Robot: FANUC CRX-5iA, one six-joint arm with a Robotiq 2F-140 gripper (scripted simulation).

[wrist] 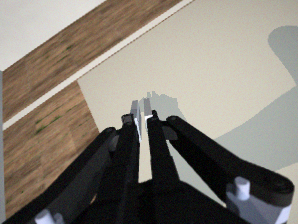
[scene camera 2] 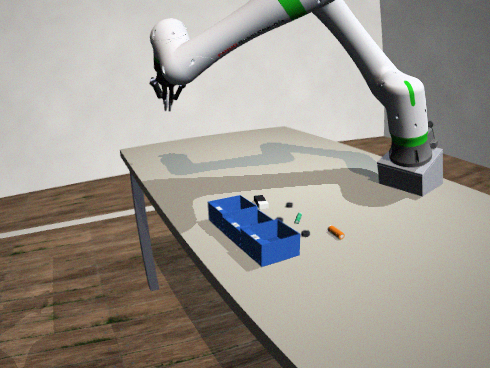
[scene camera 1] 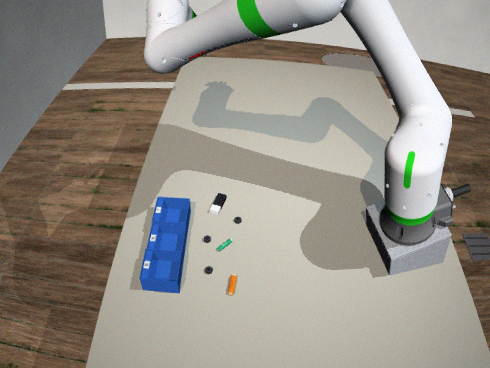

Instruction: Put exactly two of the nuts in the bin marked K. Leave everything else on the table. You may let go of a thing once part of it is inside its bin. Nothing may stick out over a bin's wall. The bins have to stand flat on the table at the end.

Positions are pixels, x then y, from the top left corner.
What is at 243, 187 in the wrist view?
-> My gripper.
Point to a blue three-compartment bin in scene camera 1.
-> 164, 264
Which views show the blue three-compartment bin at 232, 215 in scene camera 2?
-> Scene camera 2 and scene camera 1 only.
